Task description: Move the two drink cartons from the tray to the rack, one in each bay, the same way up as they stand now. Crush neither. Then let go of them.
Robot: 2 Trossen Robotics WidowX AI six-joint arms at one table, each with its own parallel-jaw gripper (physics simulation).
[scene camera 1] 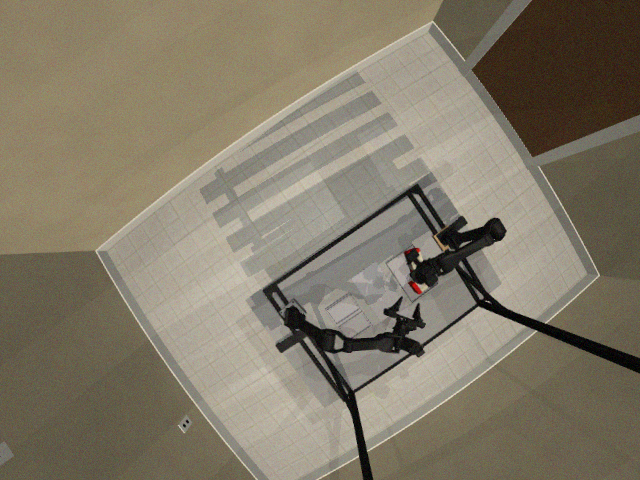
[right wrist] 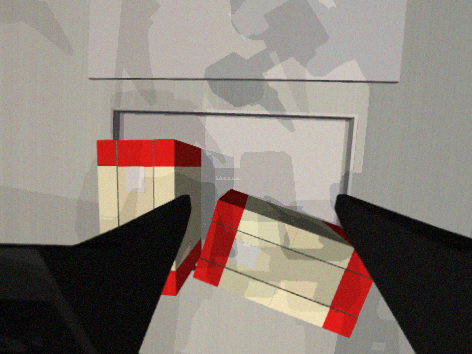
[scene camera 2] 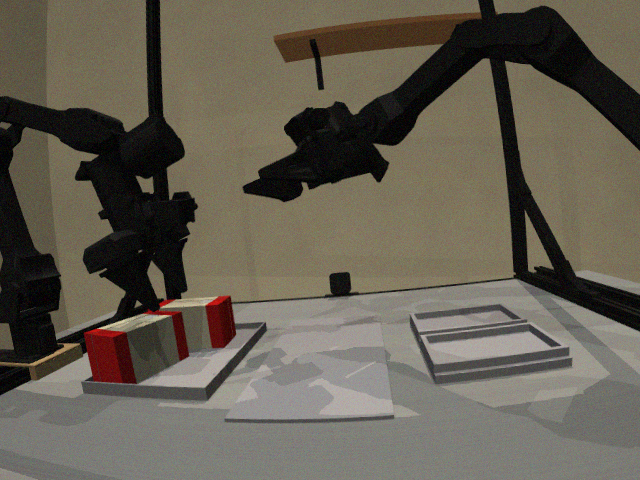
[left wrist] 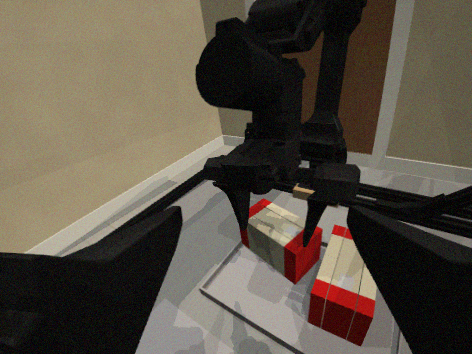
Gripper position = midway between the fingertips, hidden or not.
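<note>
Open and holding nothing, the left gripper appears at (scene camera 2: 250,182) and again at (left wrist: 264,214). The right gripper (scene camera 2: 171,300), (right wrist: 262,201), (left wrist: 272,237) is open too and holds nothing. The scene also has a flat grey mat (scene camera 2: 333,369), (scene camera 1: 372,283), (right wrist: 322,48), (left wrist: 166,321), as well as a grey tray (scene camera 2: 197,377).
</note>
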